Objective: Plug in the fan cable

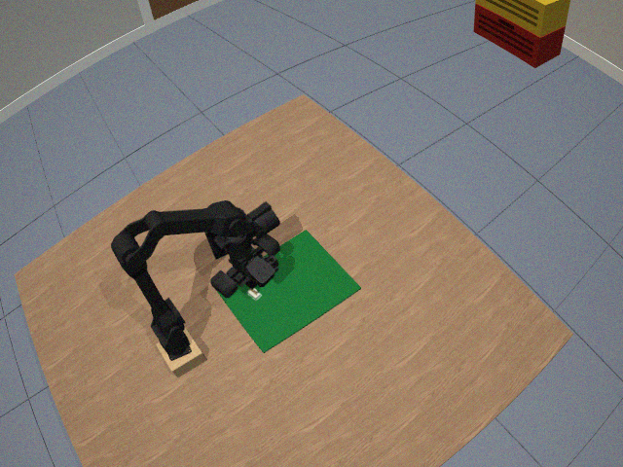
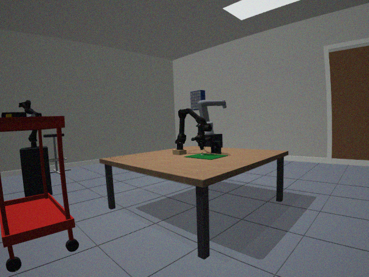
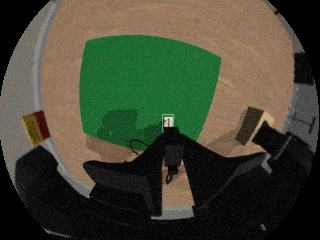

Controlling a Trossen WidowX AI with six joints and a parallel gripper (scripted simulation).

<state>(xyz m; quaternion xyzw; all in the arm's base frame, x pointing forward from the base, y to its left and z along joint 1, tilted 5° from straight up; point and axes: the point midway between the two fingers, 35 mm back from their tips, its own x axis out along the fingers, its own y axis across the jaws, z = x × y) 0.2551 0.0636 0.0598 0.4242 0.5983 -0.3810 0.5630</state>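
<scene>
The white four-pin header lies 1 cm to the left of my gripper tip and 6 cm below it. The rest, counted from my gripper tip: green board 8 cm ahead, 2 cm to the right, 8 cm below; black plug 1 cm to the left, 1 cm above; black fan 1 cm ahead, 17 cm to the left.
</scene>
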